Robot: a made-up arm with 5 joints.
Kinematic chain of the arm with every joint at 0, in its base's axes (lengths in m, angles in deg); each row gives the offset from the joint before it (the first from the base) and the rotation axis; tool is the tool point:
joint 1: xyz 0 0 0.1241 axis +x
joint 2: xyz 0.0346 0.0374 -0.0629 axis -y
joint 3: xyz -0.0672 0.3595 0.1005 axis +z
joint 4: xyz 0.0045 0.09 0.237 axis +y
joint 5: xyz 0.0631 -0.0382 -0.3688 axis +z
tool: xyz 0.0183 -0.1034 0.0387
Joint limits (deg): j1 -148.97..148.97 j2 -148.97..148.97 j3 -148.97..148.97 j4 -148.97..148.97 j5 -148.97..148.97
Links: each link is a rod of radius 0.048 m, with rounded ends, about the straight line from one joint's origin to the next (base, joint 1, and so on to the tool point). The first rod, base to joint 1, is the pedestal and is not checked.
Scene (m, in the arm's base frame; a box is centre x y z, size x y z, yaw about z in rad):
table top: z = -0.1
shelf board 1: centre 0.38 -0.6 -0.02 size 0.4 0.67 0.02 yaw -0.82
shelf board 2: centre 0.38 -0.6 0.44 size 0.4 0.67 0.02 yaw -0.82
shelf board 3: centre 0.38 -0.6 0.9 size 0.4 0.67 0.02 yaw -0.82
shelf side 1: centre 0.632 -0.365 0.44 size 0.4 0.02 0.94 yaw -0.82
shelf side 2: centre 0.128 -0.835 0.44 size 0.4 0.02 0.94 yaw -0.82
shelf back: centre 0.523 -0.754 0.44 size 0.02 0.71 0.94 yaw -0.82
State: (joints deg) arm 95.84 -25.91 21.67 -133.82 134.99
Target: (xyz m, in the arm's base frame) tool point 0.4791 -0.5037 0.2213
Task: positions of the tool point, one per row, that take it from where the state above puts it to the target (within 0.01 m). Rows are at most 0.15 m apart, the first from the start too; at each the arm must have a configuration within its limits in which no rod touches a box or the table.
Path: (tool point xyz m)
1: 0.3187 -0.5255 0.6876
2: 0.2905 -0.4626 0.7121
3: 0.2611 -0.3841 0.7220
4: 0.2297 -0.2930 0.7154
5: 0.1946 -0.1933 0.6917
6: 0.2533 -0.2513 0.5845
7: 0.2859 -0.2771 0.4602
8: 0.2857 -0.2762 0.3347
9: 0.2512 -0.2595 0.2213
10: 0.3422 -0.3401 0.2204
11: 0.4217 -0.4206 0.2255
12: 0.4791 -0.5037 0.2214

